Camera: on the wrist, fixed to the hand. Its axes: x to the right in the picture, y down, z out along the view.
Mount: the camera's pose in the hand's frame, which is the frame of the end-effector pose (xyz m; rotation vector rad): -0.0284 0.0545 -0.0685 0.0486 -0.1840 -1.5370
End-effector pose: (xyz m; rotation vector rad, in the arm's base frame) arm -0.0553 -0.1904 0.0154 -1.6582 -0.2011 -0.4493
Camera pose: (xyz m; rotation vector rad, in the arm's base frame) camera -0.0719 -0.2618 -0.0402 -1.2061 -1.6377 -1.3800
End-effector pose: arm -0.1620 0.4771 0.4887 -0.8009 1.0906 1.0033
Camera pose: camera -0.2393 0.4275 0.4943 -1.1391 0.1136 -0.2660
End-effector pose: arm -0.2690 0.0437 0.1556 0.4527 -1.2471 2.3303
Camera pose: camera -0.2791 0.0681 0.0675 1.1256 -0.4662 0.9832
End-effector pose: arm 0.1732 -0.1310 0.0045 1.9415 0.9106 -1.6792
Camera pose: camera 0.2584 -0.1282 0.0393 -0.6126 -1.8631 1.7356
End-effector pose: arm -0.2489 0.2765 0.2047 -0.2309 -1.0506 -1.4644
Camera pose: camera -0.1653 0.2573 0.1714 -0.6307 1.4135 2.6481
